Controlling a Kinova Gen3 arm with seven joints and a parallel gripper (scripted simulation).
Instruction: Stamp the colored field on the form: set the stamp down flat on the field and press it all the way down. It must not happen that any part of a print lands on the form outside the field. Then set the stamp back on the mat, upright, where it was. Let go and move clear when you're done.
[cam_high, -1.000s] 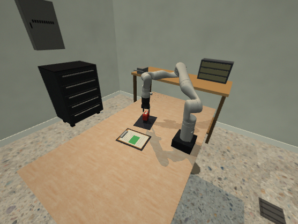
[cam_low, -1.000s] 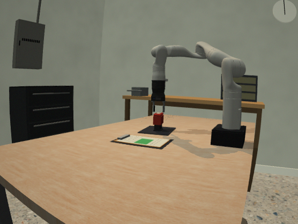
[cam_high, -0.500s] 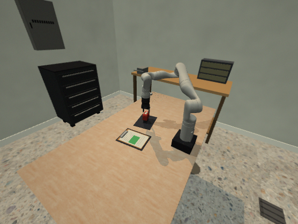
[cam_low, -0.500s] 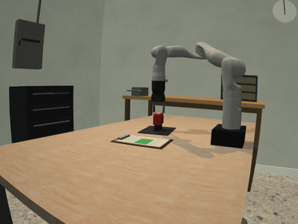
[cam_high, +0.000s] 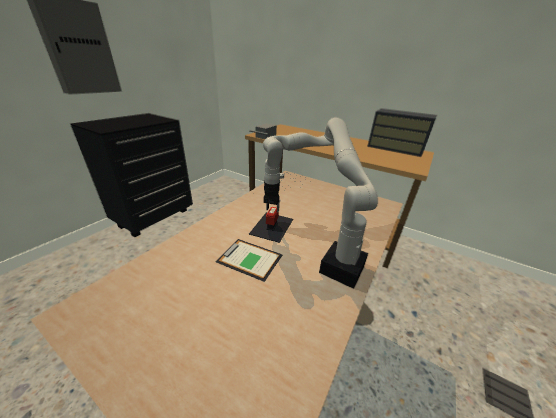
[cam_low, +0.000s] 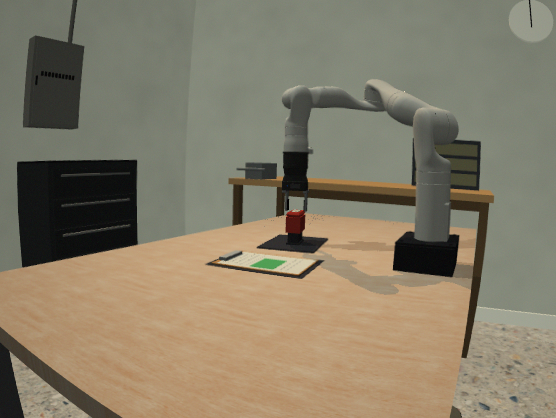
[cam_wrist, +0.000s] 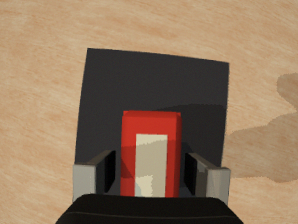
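The red stamp is 7 cm below my hand. The rest, counted from my hand: clipboard 28 cm to the left, 12 cm below, 5 cm behind; then dark mat 12 cm below.
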